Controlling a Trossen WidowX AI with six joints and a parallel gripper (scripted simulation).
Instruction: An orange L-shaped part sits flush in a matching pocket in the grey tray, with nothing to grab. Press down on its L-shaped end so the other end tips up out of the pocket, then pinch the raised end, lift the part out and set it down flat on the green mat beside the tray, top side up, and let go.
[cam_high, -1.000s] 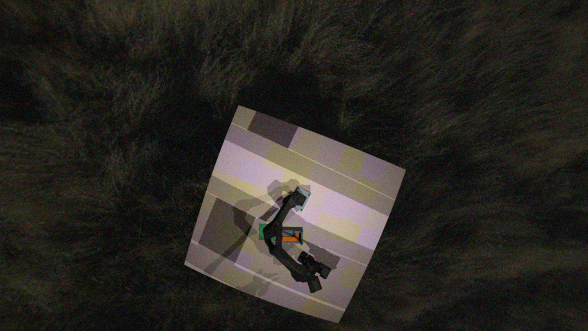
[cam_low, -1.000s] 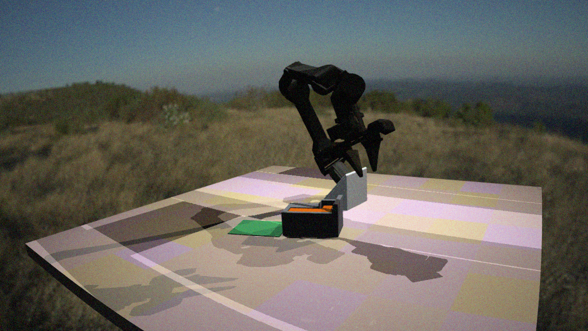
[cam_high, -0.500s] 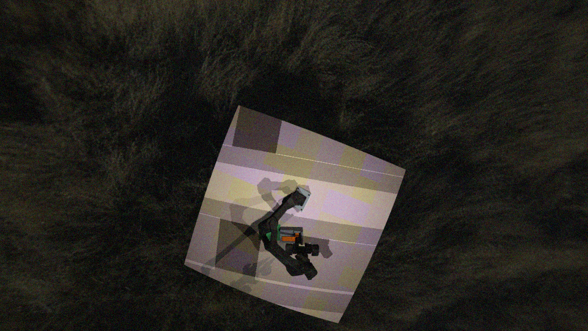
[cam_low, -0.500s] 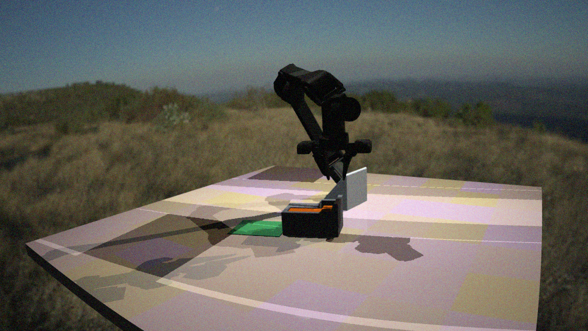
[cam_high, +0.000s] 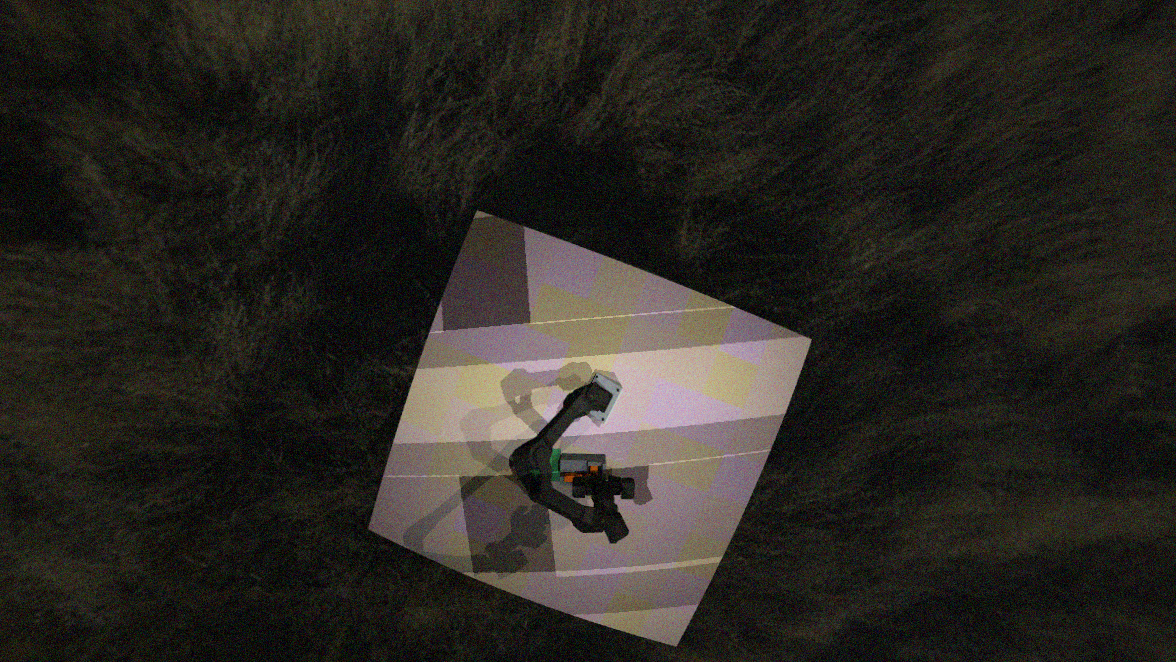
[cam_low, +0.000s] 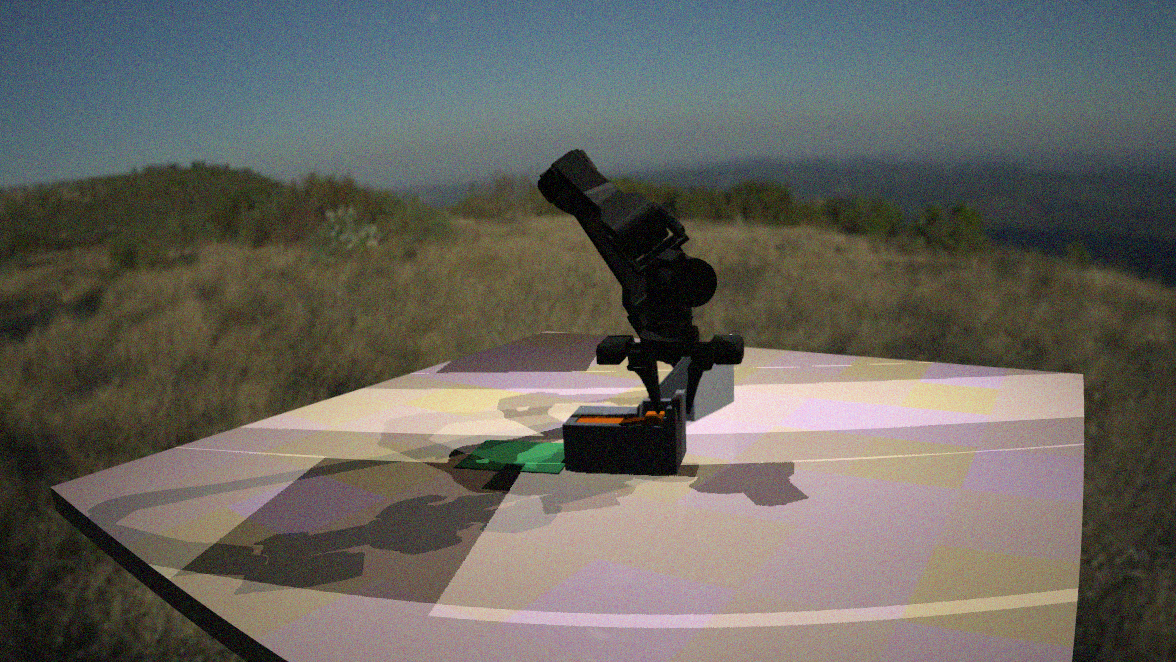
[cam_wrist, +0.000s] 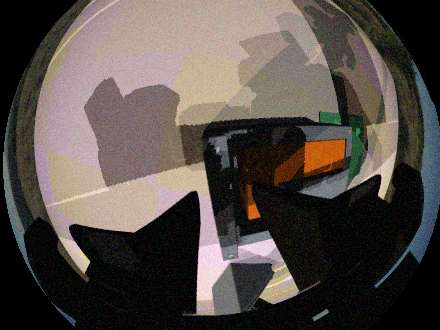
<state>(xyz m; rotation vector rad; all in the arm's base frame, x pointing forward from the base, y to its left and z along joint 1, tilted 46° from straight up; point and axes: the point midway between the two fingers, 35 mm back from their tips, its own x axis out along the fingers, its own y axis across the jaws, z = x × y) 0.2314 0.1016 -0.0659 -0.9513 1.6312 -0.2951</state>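
Right now my gripper tip is 20 mm short of the orange L-shaped part, 50 mm to the left of it and 20 mm above it. Round my gripper tip: green mat: 90 mm ahead, 200 mm to the right, 90 mm below.
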